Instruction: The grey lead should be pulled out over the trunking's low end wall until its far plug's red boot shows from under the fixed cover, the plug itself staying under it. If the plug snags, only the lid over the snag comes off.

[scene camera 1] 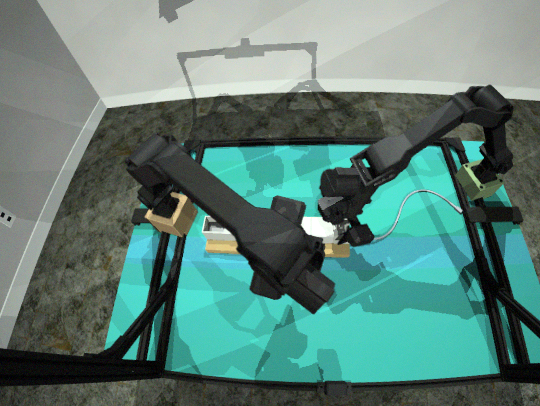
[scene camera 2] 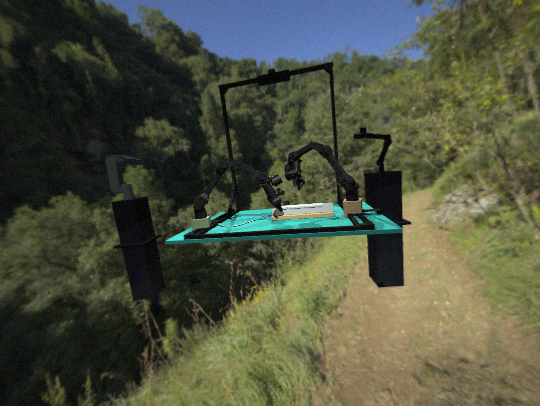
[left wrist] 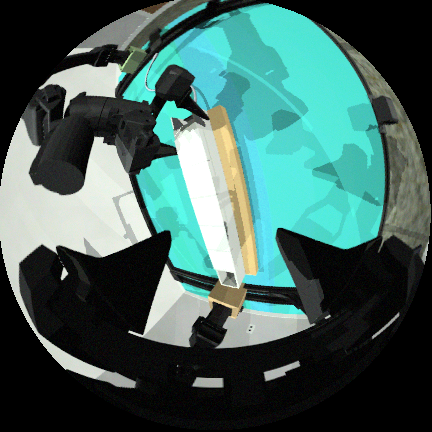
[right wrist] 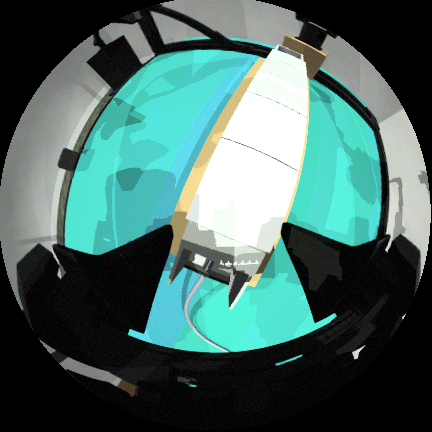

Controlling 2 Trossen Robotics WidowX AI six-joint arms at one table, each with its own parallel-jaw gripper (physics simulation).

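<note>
The white trunking [scene camera 1: 320, 226] [scene camera 2: 307, 208] [left wrist: 202, 185] [right wrist: 250, 195] lies along a wooden strip [scene camera 1: 220, 248] [left wrist: 241, 200] [right wrist: 192, 192]; thin seams divide its covers. The grey lead [scene camera 1: 398, 216] [left wrist: 147, 75] [right wrist: 188, 305] leaves the low end wall [right wrist: 220, 274] between two dark pointed prongs and curves over the table. No red boot shows; the covers hide the trunking's inside. My right gripper [left wrist: 192, 135] [right wrist: 228, 229] is open, its fingers either side of the trunking near the lead end. My left gripper [scene camera 2: 300, 185] [left wrist: 224, 235] is open and empty, high above the trunking; its arm hides it in scene camera 1.
The trunking's other end has an uncovered pocket [left wrist: 229, 278] [right wrist: 290, 52], near the left arm's tan base block [scene camera 1: 171, 215] [left wrist: 227, 298]. The right arm's green base block [scene camera 1: 477, 181] stands near the lead's outer end. A black frame [scene camera 1: 320, 141] borders the table.
</note>
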